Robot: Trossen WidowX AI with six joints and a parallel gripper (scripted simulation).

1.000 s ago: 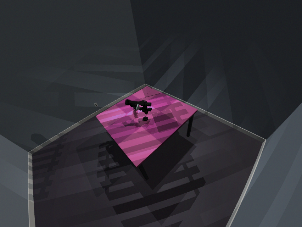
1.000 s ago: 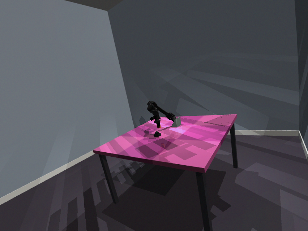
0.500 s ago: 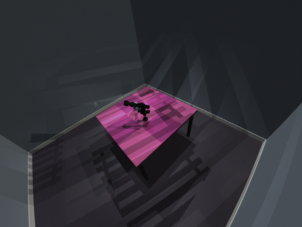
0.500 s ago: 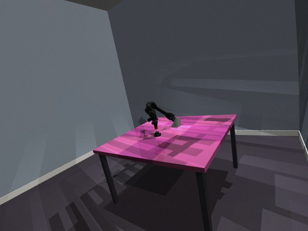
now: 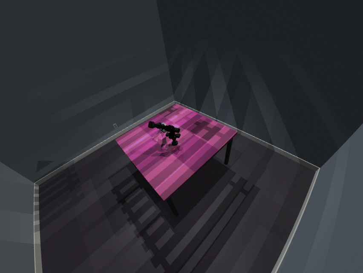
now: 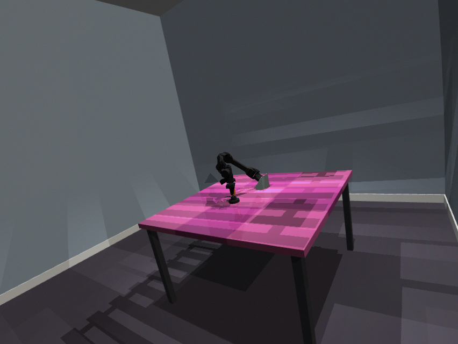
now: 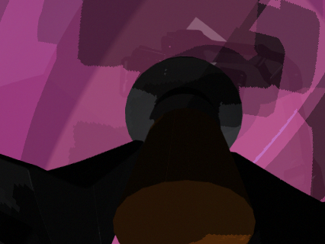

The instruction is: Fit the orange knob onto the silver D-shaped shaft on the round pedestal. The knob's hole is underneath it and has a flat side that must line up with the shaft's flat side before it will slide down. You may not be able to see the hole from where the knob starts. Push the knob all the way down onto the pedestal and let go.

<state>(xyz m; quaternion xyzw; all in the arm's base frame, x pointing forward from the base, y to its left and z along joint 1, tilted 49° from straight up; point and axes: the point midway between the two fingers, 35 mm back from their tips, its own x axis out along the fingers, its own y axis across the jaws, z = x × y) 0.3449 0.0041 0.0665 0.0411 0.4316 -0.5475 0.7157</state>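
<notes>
The orange knob is 3 cm above my gripper tip. The rest, counted from my gripper tip: round black pedestal: 4 cm below.
</notes>
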